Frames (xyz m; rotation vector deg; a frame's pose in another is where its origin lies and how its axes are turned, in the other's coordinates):
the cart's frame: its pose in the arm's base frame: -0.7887 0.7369 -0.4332 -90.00 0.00 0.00
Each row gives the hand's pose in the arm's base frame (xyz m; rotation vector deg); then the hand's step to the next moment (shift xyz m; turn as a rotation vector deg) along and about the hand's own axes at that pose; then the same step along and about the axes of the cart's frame.
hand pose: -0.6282 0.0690 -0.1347 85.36 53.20 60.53
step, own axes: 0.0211 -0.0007 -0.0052 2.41 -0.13 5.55
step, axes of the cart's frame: 0.0016 -0.0027 0.0215 6.02 0.18 0.59
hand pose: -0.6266 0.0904 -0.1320 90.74 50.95 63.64
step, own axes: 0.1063 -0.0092 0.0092 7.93 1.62 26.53
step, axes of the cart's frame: 0.0421 -0.0155 0.0972 27.71 -0.45 -1.04
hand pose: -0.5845 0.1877 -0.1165 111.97 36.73 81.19
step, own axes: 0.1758 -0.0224 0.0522 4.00 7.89 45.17
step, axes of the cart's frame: 0.1024 -0.0855 0.1278 44.42 1.60 -11.95
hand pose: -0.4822 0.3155 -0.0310 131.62 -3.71 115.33
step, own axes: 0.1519 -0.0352 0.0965 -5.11 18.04 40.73
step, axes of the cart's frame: 0.1185 -0.1367 0.0299 37.93 9.67 -21.87
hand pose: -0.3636 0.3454 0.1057 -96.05 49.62 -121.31
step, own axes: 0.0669 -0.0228 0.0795 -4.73 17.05 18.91
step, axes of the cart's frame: 0.0606 -0.0765 -0.0423 17.14 11.71 -15.48
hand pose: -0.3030 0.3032 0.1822 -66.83 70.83 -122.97
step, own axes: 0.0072 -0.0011 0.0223 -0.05 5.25 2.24
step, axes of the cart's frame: 0.0142 -0.0101 -0.0157 1.54 3.89 -3.89
